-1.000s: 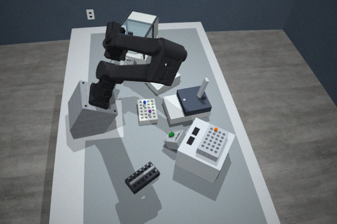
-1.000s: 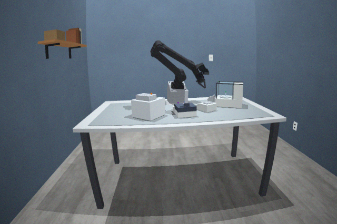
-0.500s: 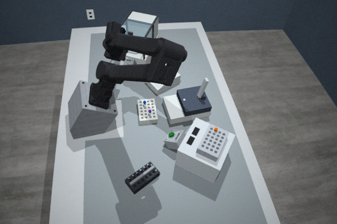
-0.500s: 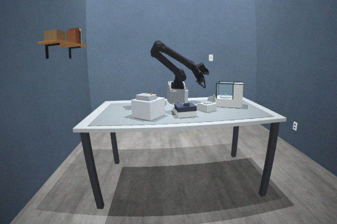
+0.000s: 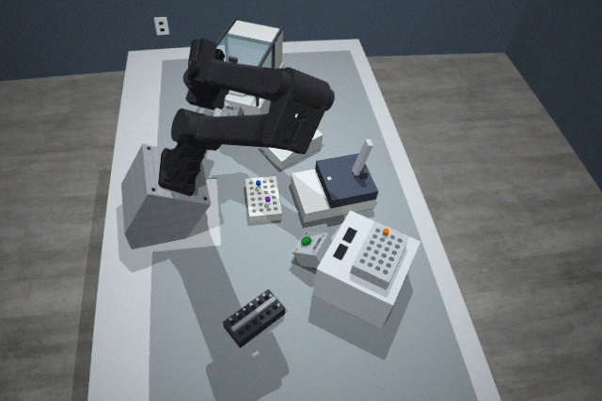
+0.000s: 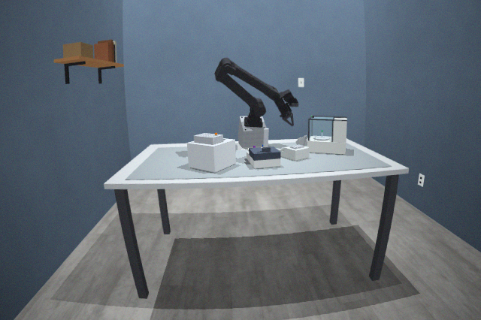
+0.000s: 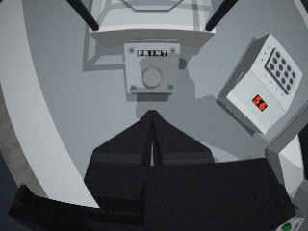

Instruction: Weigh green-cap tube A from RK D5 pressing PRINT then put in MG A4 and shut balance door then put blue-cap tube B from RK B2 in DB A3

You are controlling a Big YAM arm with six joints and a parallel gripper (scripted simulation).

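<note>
Right now the balance door is 160 mm to the left of my hand, 60 mm ahead of it and 50 mm above it. The rest, counted from my hand: white tube rack (230 mm to the right, 140 mm below, 120 mm ahead); dry block DB (210 mm ahead, 130 mm below, 20 mm to the right); tube B (200 mm to the right, 130 mm below, 110 mm ahead).
</note>
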